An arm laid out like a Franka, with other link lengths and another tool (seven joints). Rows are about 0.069 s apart.
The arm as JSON. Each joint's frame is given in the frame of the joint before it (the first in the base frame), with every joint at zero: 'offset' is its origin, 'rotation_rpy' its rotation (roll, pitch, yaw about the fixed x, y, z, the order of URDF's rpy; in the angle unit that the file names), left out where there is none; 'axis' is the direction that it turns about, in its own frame. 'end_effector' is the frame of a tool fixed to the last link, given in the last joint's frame.
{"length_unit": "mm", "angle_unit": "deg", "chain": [
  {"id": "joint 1", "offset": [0.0, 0.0, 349.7], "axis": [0.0, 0.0, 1.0]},
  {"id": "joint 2", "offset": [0.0, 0.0, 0.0], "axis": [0.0, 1.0, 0.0]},
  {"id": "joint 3", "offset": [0.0, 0.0, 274.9], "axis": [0.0, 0.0, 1.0]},
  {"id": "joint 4", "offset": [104.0, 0.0, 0.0], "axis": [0.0, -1.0, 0.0]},
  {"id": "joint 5", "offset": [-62.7, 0.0, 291.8], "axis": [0.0, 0.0, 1.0]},
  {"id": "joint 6", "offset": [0.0, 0.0, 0.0], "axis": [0.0, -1.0, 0.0]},
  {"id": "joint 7", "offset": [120.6, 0.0, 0.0], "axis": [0.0, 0.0, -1.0]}
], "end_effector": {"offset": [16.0, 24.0, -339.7], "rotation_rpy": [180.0, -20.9, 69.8]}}
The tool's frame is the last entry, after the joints.
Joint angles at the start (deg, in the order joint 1, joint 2, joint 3, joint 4, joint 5, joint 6, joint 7):
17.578, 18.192, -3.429, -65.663, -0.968, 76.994, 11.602
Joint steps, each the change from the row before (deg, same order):
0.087, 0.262, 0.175, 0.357, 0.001, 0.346, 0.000
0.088, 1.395, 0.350, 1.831, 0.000, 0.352, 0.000
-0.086, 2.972, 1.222, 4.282, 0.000, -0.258, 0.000
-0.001, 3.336, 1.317, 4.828, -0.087, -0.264, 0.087
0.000, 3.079, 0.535, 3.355, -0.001, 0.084, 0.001
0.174, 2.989, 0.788, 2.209, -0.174, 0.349, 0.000
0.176, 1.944, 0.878, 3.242, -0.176, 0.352, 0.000
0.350, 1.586, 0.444, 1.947, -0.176, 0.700, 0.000
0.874, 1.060, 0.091, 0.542, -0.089, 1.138, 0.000
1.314, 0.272, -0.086, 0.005, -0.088, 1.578, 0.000
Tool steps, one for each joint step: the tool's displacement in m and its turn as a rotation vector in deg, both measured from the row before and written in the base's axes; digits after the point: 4 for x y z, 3 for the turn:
0.0028, 0.0034, 0.0004, 0.149, -0.414, 0.272
0.0081, 0.0068, -0.0010, 0.242, -0.746, 0.463
0.0116, 0.0151, -0.0018, 0.600, -0.910, 1.106
0.0122, 0.0168, -0.0024, 0.735, -1.055, 1.126
0.0099, 0.0087, -0.0097, 0.340, -0.270, 0.477
0.0051, 0.0107, -0.0166, 0.108, 0.486, 0.817
0.0094, 0.0131, 0.0020, 0.869, -1.455, 0.841
0.0071, 0.0101, -0.0024, 0.480, -0.962, 0.645
0.0034, 0.0123, -0.0055, 0.215, -0.583, 0.923
0.0030, 0.0162, 0.0008, 0.357, -1.267, 1.238

